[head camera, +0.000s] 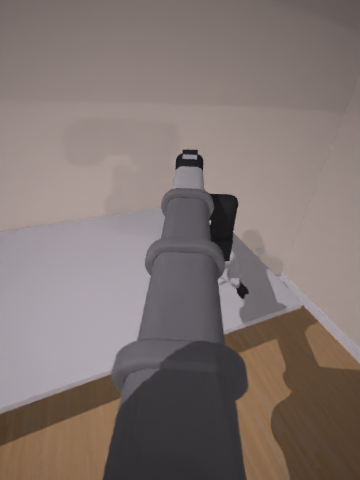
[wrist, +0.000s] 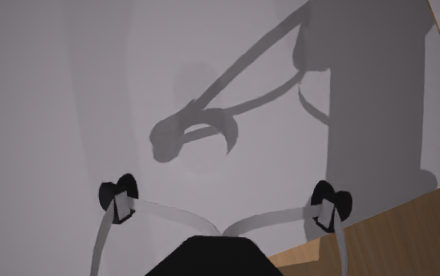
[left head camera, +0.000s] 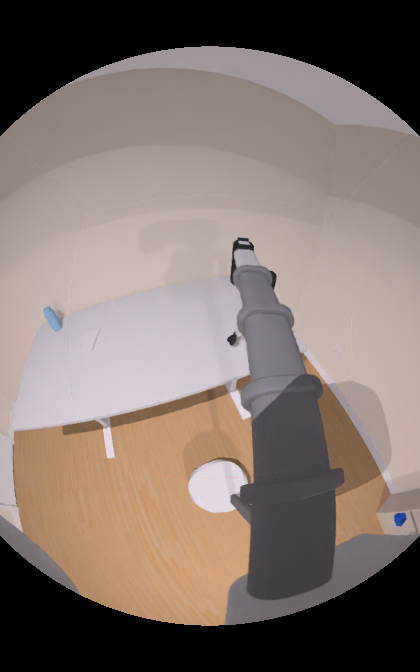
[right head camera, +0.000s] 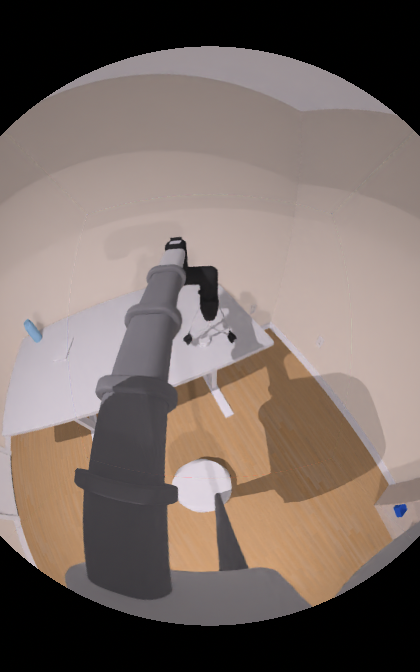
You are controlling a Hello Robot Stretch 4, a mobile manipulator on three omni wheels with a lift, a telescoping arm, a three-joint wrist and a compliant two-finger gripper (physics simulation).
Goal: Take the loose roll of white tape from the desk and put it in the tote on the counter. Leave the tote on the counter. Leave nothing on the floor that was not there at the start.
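Frame: origin at the robot's base, x ahead, y left, z up, level; centimetres.
Where they show: gripper, fingertip midpoint: point(wrist: 224, 194).
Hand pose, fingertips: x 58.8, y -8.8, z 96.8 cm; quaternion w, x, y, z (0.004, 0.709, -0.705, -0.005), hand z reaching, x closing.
After its pixels a point has its place.
The white tape roll point(right head camera: 205, 341) point(wrist: 202, 156) {y -6.5, x 62.0, z 94.6 cm} lies on the white desk point(head camera: 60, 300) {y 38.7, x 57.5, z 92.2 cm} point(left head camera: 150, 350) point(right head camera: 55, 385) point(wrist: 40, 100) {y 12.7, x 67.2, z 92.2 cm}, near its right end. It is pale against the desk top, with a curved shadow along its upper right in the wrist view. My gripper point(right head camera: 210, 338) point(wrist: 224, 194) {y -8.8, x 58.8, z 96.8 cm} is open over the desk, its two black fingertips wide apart. In the wrist view the roll shows between the fingertips sideways and a little beyond them; nothing is held. The height between fingertips and desk is hard to tell. I cannot make out the tote.
A round white object point(left head camera: 218, 486) point(right head camera: 197, 485) stands on the wood floor in front of the desk. A light blue bottle point(left head camera: 52, 319) point(right head camera: 33, 331) is at the desk's far left. A small blue object point(left head camera: 400, 519) point(right head camera: 400, 510) is at the right edge. Walls stand behind and right of the desk.
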